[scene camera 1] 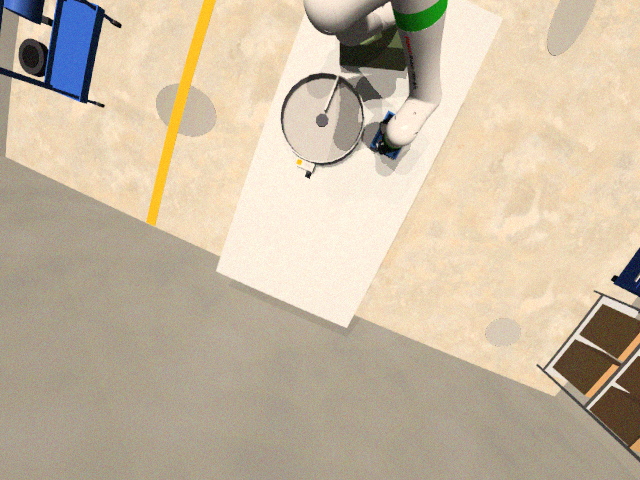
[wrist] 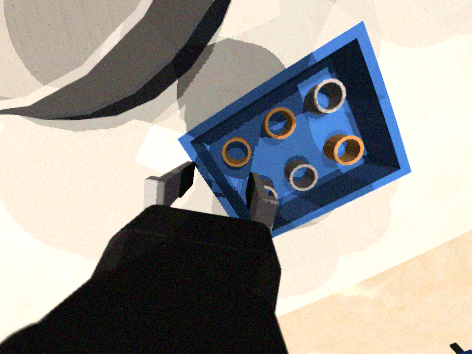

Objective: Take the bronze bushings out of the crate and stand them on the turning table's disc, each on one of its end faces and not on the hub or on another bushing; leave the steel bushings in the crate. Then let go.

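Frame: origin at the arm's base, x ahead, y left, z up, level; centimetres.
Seen in the pictures: gripper, fingertip midpoint: (wrist: 221, 178).
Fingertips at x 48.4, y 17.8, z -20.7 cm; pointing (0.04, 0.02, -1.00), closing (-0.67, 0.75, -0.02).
Pixels of each thing's middle, then the offset from my fingertips to it. "*": a spot on its surface instead. Level surfaces: height alone.
- hub, body centre: (scene camera 1: 322, 120) dx -2.3, dy -32.6, dz -1.0 cm
- thin bar, surface spot: (scene camera 1: 331, 94) * dx -14.0, dy -31.7, dz +2.5 cm
- yellow block, surface spot: (scene camera 1: 305, 165) * dx +21.4, dy -33.5, dz -0.8 cm
- pale table top, its level: dz -6.6 cm
The blue crate (scene camera 1: 393, 155) (wrist: 387, 100) stands beside the turning table (scene camera 1: 282, 121) (wrist: 165, 65). In the wrist view three bronze bushings stand in it: one (wrist: 249, 153) at the left, one (wrist: 294, 125) in the upper middle and one (wrist: 361, 150) at the right. Three steel bushings are also in it: one (wrist: 344, 96) at the top, one (wrist: 316, 177) in the lower middle, and one (wrist: 271, 192) partly hidden behind a finger. My gripper (wrist: 221, 178) is open and empty, above the crate's left edge. In the scene view the arm partly hides the crate. The disc shows a hub (scene camera 1: 321, 120) and no bushings.
A thin bar (scene camera 1: 331, 94) reaches over the disc from its rim towards the hub. A small white and yellow block (scene camera 1: 305, 165) sits at the disc's lower rim. A dark green block (scene camera 1: 372, 55) stands behind, under the arm. All stand on a pale table top (scene camera 1: 310, 232).
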